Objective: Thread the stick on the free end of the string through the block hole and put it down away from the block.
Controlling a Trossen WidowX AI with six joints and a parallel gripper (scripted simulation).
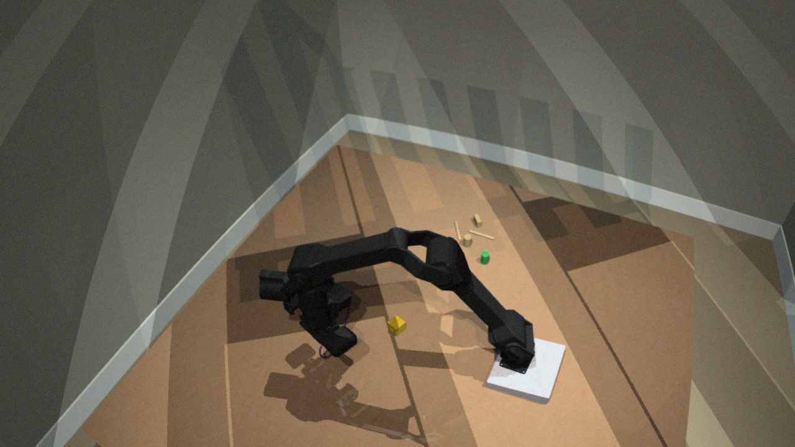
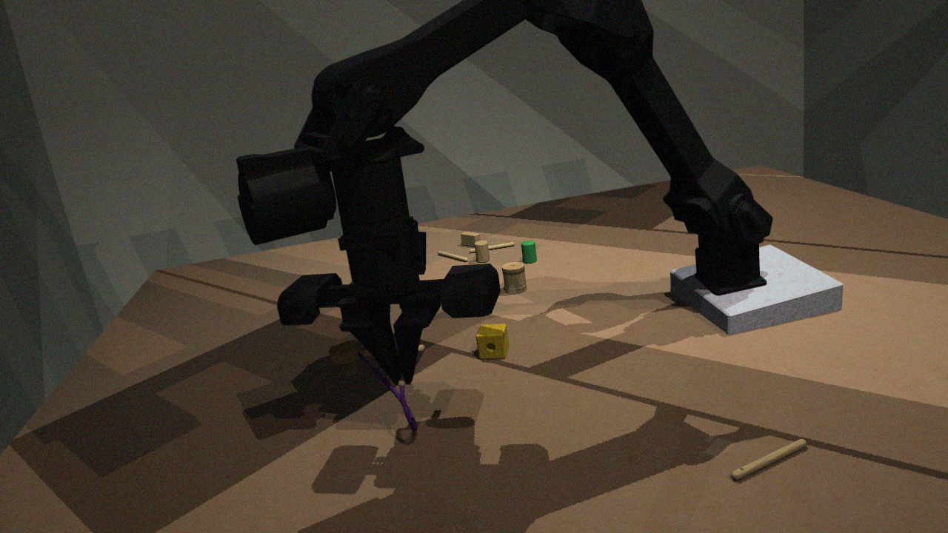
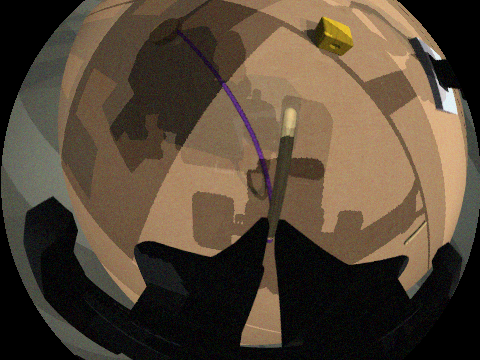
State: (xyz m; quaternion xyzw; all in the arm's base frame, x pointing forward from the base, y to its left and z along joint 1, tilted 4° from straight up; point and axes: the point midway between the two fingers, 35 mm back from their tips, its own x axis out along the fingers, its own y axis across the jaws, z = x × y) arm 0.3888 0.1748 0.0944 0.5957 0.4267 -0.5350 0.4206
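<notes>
The yellow block is 15 cm to the right of my gripper tip, 10 cm behind it and 4 cm below it. Round my gripper tip: round wooden button: 21 cm to the right, 8 cm ahead, 5 cm below; loose stick: 27 cm behind, 13 cm to the left, 6 cm below; short wooden cylinder: 34 cm to the right, 15 cm behind, 4 cm below.
</notes>
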